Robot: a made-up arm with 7 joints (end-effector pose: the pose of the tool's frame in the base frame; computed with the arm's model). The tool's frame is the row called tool. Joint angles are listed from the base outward.
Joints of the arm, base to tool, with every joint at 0 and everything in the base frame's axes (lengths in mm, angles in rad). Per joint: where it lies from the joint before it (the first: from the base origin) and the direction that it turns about. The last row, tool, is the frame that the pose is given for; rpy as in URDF.
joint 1: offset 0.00 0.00 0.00 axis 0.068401 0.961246 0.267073
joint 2: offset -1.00 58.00 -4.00 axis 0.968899 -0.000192 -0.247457
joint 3: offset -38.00 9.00 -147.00 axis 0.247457 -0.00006 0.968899
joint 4: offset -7.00 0.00 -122.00 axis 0.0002 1 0.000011
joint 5: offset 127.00 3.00 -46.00 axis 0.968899 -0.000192 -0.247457
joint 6: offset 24.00 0.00 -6.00 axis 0.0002 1 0.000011
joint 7: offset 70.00 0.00 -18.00 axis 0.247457 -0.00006 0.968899
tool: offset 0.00 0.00 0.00 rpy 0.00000 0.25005 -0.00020
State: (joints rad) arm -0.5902 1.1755 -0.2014 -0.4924 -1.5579 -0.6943 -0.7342
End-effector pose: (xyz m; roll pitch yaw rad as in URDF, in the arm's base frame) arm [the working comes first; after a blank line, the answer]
Working (the frame after each row of the table, in the pose's form):
after joint 1: 0.0000 0.0000 0.0000 0.0064 -0.5681 -0.1639
after joint 2: 0.0106 0.0571 -0.0036 1.2705 -0.4033 -0.4139
after joint 3: 0.0486 0.1966 -0.0506 1.2400 -0.2177 -0.4774
after joint 4: 0.1032 0.2983 -0.0908 1.3809 -0.3472 -0.9729
after joint 5: 0.2093 0.2237 -0.0530 -0.2871 -0.5306 -0.6431
after joint 6: 0.2272 0.2082 -0.0458 -0.6646 -1.1634 -0.1680
after joint 7: 0.2655 0.1905 0.0129 0.8432 -1.0633 -1.9710

0.2655 0.1905 0.0129 0.6012 -0.8737 -1.6792
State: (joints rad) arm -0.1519 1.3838 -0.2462 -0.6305 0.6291 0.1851 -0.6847
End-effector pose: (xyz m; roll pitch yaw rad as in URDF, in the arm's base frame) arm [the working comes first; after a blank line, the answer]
Working (the frame after each row of the table, in the pose's form):
after joint 1: 0.0000 0.0000 0.0000 -0.0075 -0.1462 -0.0401
after joint 2: 0.0020 0.0579 -0.0045 1.3571 0.0527 -0.2877
after joint 3: 0.0058 0.2086 -0.0249 1.2858 0.2839 -0.3473
after joint 4: 0.0303 0.3243 -0.0558 1.1765 0.0672 -0.9502
after joint 5: 0.1389 0.2474 -0.0792 1.7853 0.2198 -0.9642
after joint 6: 0.1572 0.2312 -0.0832 1.8216 0.1770 -0.7805
after joint 7: 0.2190 0.1946 -0.0912 1.7210 0.8277 -0.6325

0.2190 0.1946 -0.0912 1.9677 0.7595 -0.2883
